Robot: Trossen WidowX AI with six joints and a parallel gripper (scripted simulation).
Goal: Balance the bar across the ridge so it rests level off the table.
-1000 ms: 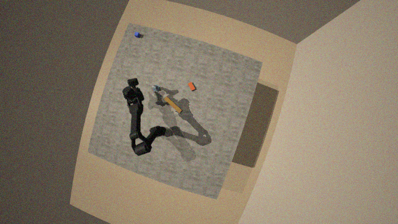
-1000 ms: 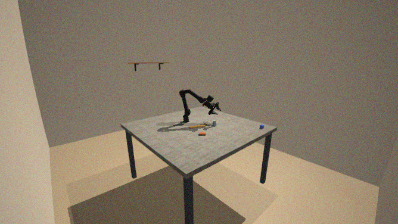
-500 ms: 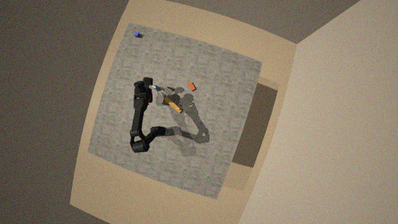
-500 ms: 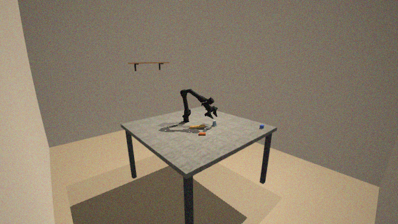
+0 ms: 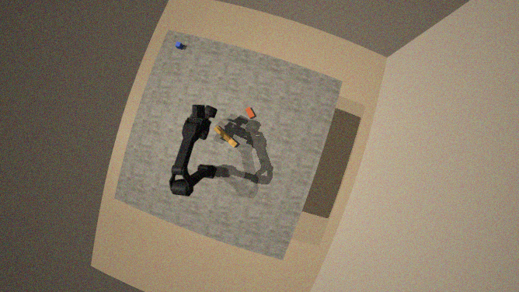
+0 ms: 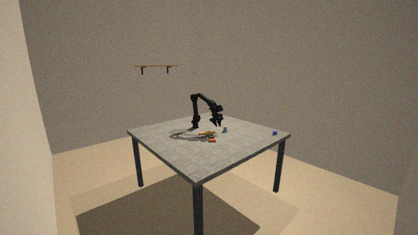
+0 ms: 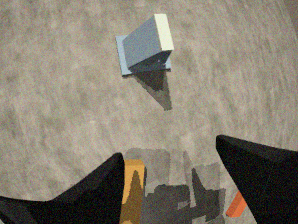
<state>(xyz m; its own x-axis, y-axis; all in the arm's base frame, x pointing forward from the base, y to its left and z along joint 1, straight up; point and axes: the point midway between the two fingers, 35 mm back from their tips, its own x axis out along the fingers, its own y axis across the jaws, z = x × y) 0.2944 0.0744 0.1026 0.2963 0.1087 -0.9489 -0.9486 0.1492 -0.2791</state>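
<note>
Right now my gripper tip is 10 cm to the left of the yellow-orange bar, 6 cm past it and 6 cm above it. Round my gripper tip: orange ridge block 20 cm to the right, 13 cm ahead, 6 cm below; then small blue cube 44 cm ahead, 42 cm to the left, 5 cm below.
</note>
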